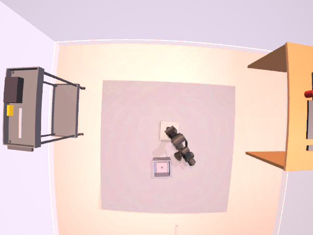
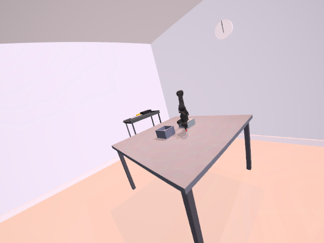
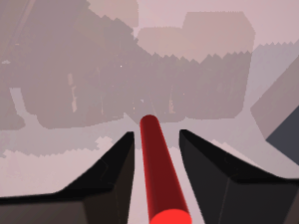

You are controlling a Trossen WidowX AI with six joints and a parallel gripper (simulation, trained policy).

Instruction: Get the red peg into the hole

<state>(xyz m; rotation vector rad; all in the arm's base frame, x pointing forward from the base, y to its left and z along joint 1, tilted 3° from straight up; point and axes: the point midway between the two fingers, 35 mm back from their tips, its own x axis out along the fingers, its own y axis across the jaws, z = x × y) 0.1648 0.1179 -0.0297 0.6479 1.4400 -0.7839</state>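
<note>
Right now my gripper tip is 10 mm below the red peg. Also, from my gripper tip: grey box (180 mm ahead, 170 mm to the right).
</note>
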